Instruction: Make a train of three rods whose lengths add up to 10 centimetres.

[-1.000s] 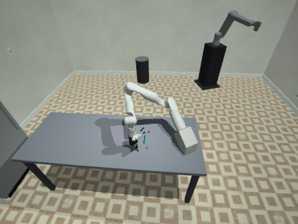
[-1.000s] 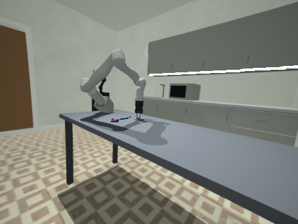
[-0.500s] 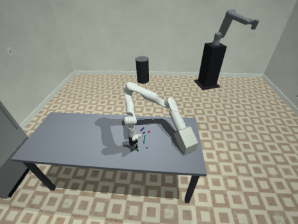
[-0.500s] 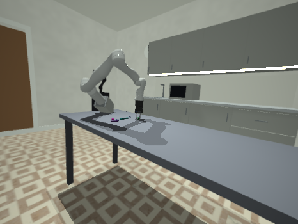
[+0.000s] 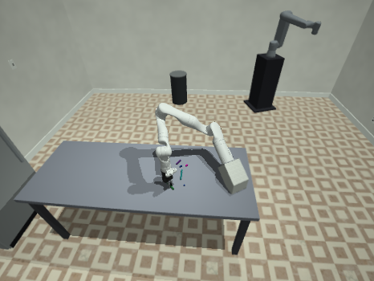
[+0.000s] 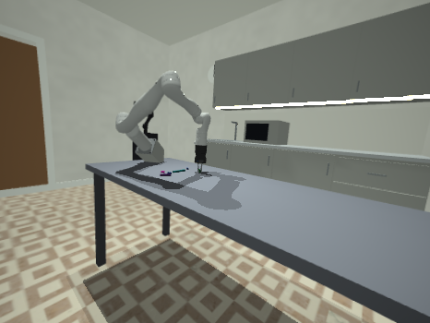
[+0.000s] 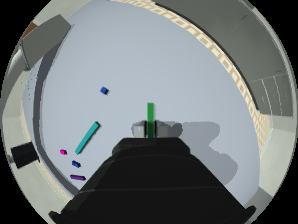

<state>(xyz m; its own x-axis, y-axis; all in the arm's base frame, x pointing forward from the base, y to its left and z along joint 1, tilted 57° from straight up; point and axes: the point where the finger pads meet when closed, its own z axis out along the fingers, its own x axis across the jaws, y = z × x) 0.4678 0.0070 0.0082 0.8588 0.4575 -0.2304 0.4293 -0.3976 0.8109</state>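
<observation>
My hand is 1 cm above the green rod. Round my hand: magenta rod: 17 cm to the right, 17 cm behind, 1 cm below; turquoise rod: 11 cm behind, 9 cm to the right, 1 cm below; purple rod: 23 cm to the right, 11 cm behind, 1 cm below.
</observation>
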